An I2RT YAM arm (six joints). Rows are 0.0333 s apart.
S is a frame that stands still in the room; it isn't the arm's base.
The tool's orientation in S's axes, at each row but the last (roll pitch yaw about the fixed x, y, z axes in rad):
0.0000 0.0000 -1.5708
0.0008 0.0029 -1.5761
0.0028 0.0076 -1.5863
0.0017 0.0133 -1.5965
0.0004 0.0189 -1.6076
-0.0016 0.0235 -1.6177
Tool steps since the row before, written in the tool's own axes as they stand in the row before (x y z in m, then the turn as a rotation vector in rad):
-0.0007 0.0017 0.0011 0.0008 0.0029 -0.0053
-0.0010 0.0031 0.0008 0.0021 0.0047 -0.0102
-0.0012 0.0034 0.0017 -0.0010 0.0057 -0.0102
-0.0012 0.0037 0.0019 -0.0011 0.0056 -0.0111
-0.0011 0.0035 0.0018 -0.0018 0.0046 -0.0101
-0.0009 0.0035 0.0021 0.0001 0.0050 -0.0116
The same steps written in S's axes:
0.0017 0.0007 0.0011 0.0029 -0.0008 -0.0053
0.0031 0.0010 0.0008 0.0047 -0.0021 -0.0102
0.0034 0.0011 0.0017 0.0057 0.0010 -0.0102
0.0037 0.0011 0.0019 0.0056 0.0011 -0.0111
0.0035 0.0009 0.0018 0.0047 0.0018 -0.0101
0.0035 0.0007 0.0021 0.0050 -0.0001 -0.0116

